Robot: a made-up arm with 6 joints.
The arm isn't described. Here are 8 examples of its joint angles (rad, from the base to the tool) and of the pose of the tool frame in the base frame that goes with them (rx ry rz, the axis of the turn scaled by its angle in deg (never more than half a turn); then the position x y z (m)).
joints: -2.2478 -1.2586 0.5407 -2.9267 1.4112 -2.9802
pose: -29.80 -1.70 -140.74 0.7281 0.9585 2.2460
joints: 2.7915 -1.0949 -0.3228 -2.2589 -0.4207 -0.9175
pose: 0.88 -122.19 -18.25 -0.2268 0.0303 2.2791
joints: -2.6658 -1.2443 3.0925 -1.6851 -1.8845 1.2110
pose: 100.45 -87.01 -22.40 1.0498 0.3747 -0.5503
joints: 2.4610 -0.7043 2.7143 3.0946 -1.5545 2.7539
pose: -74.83 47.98 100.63 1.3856 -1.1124 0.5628
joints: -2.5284 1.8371 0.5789 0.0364 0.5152 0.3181
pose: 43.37 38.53 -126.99 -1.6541 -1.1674 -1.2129
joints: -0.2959 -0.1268 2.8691 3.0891 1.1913 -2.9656
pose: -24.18 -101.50 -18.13 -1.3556 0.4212 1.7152
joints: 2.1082 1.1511 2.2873 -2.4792 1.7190 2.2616
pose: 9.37 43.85 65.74 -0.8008 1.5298 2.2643
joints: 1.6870 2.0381 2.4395 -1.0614 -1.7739 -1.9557
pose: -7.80 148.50 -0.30 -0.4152 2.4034 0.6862
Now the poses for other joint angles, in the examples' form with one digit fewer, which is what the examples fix.
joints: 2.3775 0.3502 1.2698 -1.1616 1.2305 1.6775
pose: 51.7 -12.0 48.5 -0.834 0.986 2.866
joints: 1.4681 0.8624 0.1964 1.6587 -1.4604 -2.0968
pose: -8.3 -0.2 2.2 0.393 2.305 0.466
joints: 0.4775 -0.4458 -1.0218 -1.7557 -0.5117 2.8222
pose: -53.1 -3.0 64.4 1.038 0.622 0.792
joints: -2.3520 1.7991 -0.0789 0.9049 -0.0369 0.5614
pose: 53.2 78.0 -23.9 -0.697 -0.696 -1.347
